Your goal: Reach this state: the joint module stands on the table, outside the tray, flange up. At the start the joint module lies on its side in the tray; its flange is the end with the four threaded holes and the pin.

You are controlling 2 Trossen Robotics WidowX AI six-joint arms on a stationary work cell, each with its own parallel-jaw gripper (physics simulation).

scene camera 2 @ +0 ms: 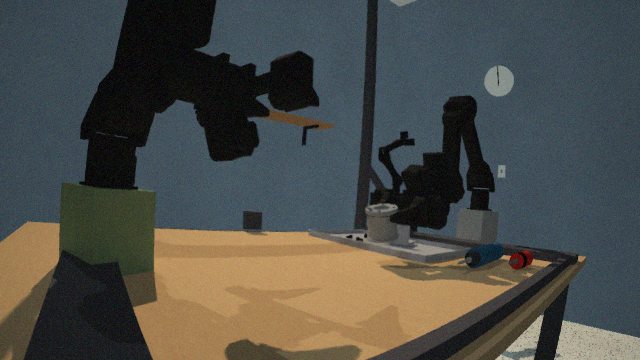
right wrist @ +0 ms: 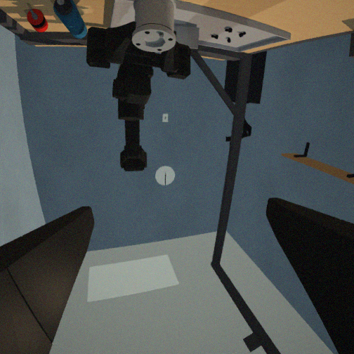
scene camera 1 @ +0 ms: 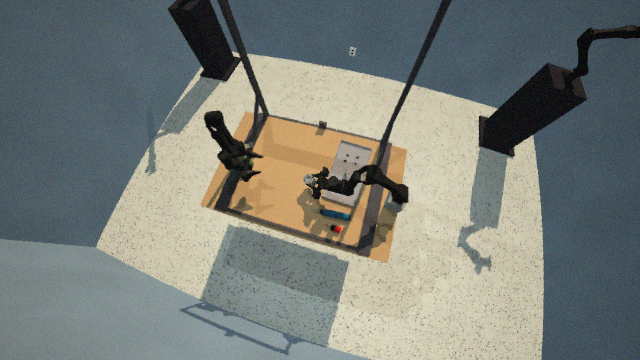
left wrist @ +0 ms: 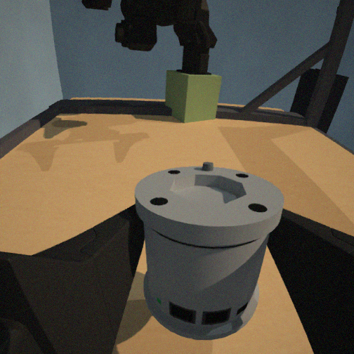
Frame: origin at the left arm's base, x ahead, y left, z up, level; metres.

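Seen in the pictures: left gripper, fingertip midpoint: [scene camera 2: 379, 216] [scene camera 1: 308, 179]; right gripper, fingertip midpoint: [scene camera 2: 291, 108] [scene camera 1: 262, 164]; left arm's base at its link origin: [scene camera 1: 398, 198]; right arm's base at its link origin: [scene camera 2: 108, 187] [scene camera 1: 240, 152].
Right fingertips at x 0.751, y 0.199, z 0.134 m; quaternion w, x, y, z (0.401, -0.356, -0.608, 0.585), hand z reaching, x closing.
Observation:
Pixels of each thing's top centre, then the offset from my right fingertips to it. "spot": a spot on its surface instead.
- grey joint module at its top centre: [scene camera 2: 383, 202] [scene camera 1: 309, 178] dx -0.238, dy -0.077, dz -0.124 m
- grey tray at its top centre: [scene camera 2: 387, 239] [scene camera 1: 348, 171] dx -0.413, dy -0.263, dz -0.227 m
- blue cylinder at a spot on its surface: [scene camera 2: 483, 255] spot: dx -0.400, dy +0.062, dz -0.215 m
- red part at its top centre: [scene camera 2: 519, 252] [scene camera 1: 332, 227] dx -0.479, dy +0.104, dz -0.209 m
The grey joint module [scene camera 1: 309, 180] [scene camera 2: 381, 221] [left wrist: 207, 246] [right wrist: 153, 21] is upright, flange up, with its holes and pin on top. My left gripper [scene camera 1: 315, 181] [left wrist: 202, 209] is shut on its body from both sides. The module is over the orange table [left wrist: 70, 197], just left of the grey tray [scene camera 1: 353, 152] [scene camera 2: 429, 253] [right wrist: 211, 24] in scene camera 1. Its base is at the table top or just above it; I cannot tell which. My right gripper [scene camera 1: 256, 164] [right wrist: 180, 208] is open and empty, raised high at the far side of the table.
Small black screws [scene camera 1: 351, 157] [scene camera 2: 353, 236] [right wrist: 228, 33] lie in the tray. A blue cylinder [scene camera 1: 335, 214] [scene camera 2: 483, 255] and a red part [scene camera 1: 336, 228] [scene camera 2: 521, 258] lie near the table's edge. A green arm base [scene camera 2: 107, 223] [left wrist: 193, 95] and dark frame posts [scene camera 2: 368, 111] stand around.

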